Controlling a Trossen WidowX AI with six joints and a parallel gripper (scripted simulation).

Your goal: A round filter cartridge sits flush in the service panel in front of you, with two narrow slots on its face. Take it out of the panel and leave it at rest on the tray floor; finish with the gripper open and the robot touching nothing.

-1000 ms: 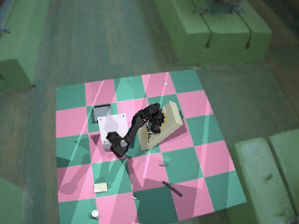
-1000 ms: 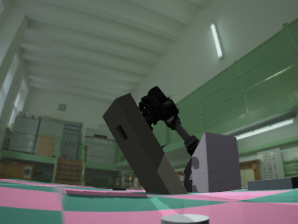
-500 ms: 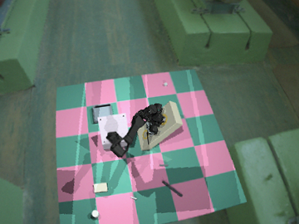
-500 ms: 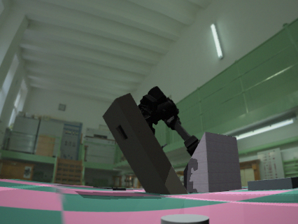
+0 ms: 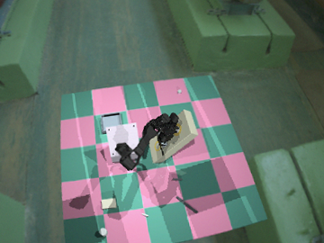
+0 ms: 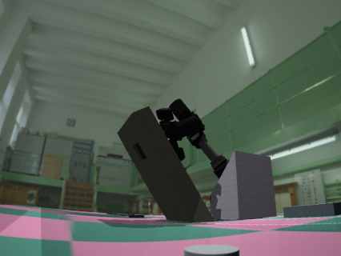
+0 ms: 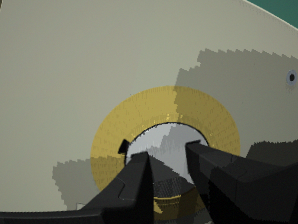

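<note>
My gripper tip is now 8 cm above the beige service panel and 4 cm past it. The rest, counted from my gripper tip: round white cartridge (1 cm below, 1 cm ahead); then square tray (42 cm behind, 29 cm to the left, 23 cm below); then cream block (51 cm behind, 32 cm to the right, 23 cm below).
</note>
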